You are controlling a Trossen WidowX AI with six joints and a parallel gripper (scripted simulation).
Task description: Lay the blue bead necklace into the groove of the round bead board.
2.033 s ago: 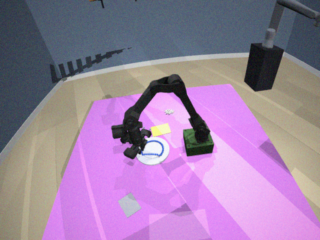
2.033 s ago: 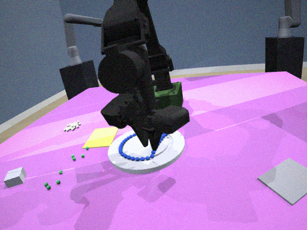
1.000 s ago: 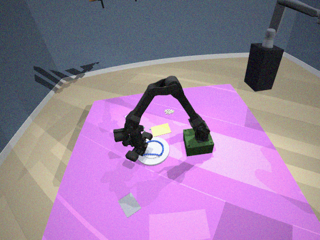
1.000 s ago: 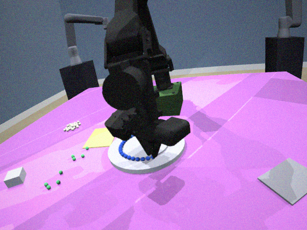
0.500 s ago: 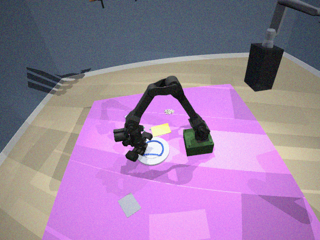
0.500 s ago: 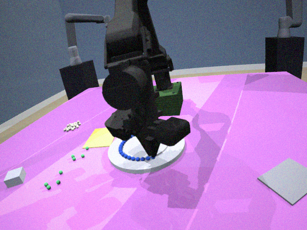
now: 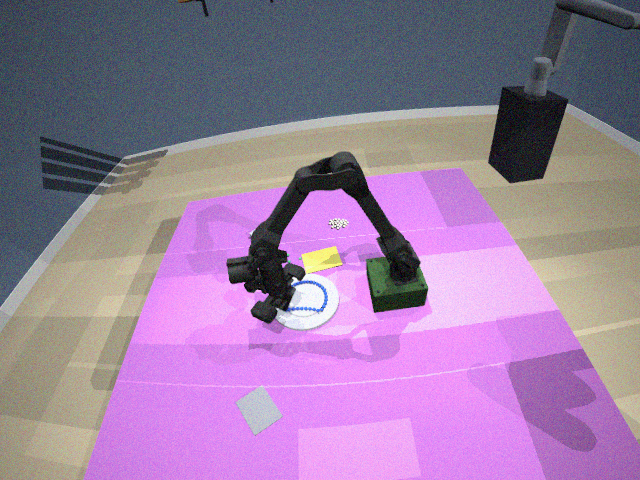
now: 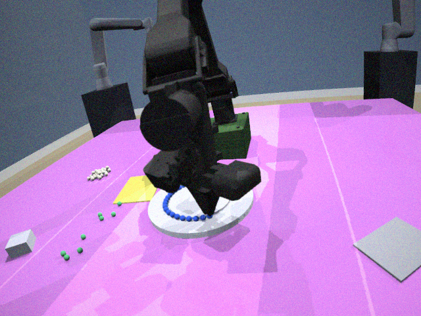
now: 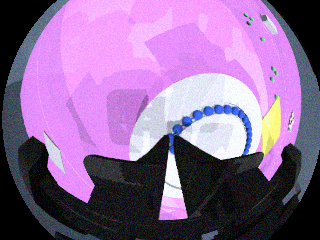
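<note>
The round white bead board is 60 mm behind my gripper tip, 30 mm to the right of it and 10 mm below it. Round my gripper tip: yellow sheet 190 mm to the right, 130 mm behind, 10 mm below; grey tile 280 mm to the left, 80 mm ahead, 10 mm below; cube 360 mm to the right, 90 mm ahead.
</note>
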